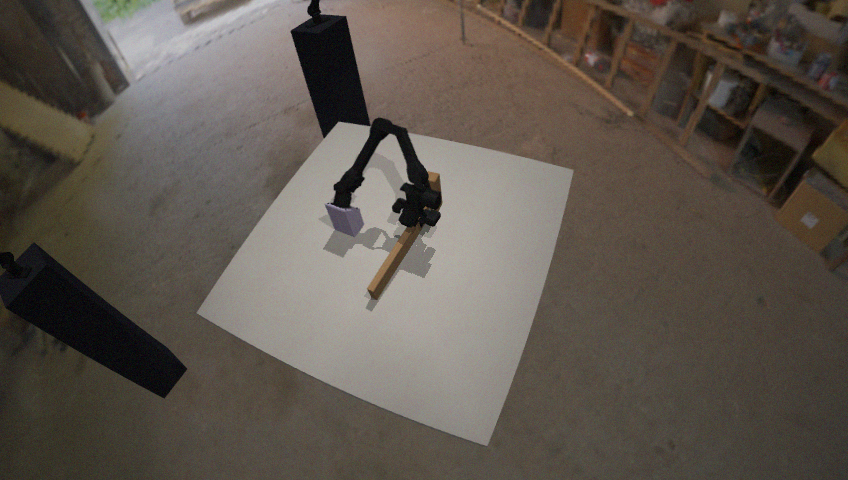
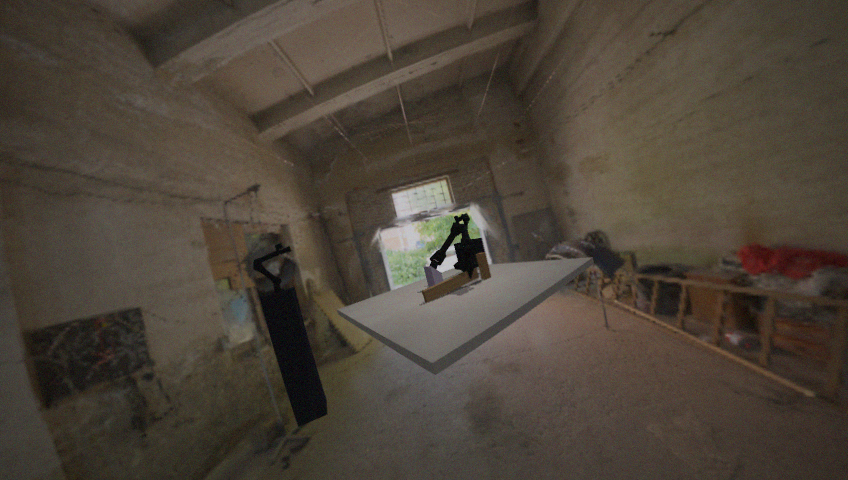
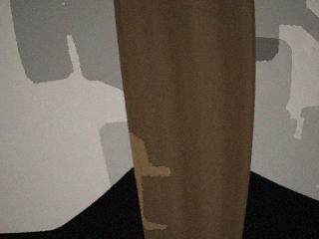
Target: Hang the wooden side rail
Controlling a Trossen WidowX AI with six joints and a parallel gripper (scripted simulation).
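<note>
My gripper tip is now 150 mm to the right of the headboard post, 40 mm below it and 20 mm past it.
</note>
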